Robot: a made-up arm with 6 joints.
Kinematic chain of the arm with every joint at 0, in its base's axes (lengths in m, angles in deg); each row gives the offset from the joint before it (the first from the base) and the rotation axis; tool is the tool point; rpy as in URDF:
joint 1: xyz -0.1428 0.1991 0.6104 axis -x
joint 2: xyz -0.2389 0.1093 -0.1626 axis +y
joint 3: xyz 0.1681 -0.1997 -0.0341 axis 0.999 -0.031 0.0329
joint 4: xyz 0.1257 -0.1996 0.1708 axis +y
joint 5: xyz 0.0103 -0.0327 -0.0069 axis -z
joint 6: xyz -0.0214 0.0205 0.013 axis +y
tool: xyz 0.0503 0.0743 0.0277 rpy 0 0 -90
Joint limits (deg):
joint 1: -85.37..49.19
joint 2: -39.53..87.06
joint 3: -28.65..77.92
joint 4: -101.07..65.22
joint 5: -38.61..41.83
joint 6: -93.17..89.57
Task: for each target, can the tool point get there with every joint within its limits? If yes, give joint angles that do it. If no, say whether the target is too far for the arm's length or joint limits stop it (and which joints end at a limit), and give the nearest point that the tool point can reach.
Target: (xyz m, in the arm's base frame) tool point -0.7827 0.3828 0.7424
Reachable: no: joint limits stop it (at a limit: joint 1, joint 2, joint 3, joint 5, joint 6) | nearest point -0.3826 0.2529 0.8419 | short by 0.432 m
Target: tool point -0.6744 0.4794 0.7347
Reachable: no: joint limits stop it (at a limit: joint 1, joint 2, joint 3, joint 5, joint 6) | nearest point -0.3755 0.2732 0.8512 | short by 0.381 m
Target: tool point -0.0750 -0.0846 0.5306
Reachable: yes | joints 1.99 -17.81 43.62 30.51 -4.14 56.28
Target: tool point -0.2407 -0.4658 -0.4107
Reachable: no: too far | nearest point -0.3154 -0.1679 0.0467 | short by 0.551 m
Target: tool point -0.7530 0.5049 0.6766
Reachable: no: joint limits stop it (at a limit: joint 1, joint 2, joint 3, joint 5, joint 6) | nearest point -0.5677 0.6139 0.3724 | short by 0.373 m
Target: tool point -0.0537 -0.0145 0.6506
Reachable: yes | joints -18.80 -6.62 -15.61 -50.07 28.26 45.12
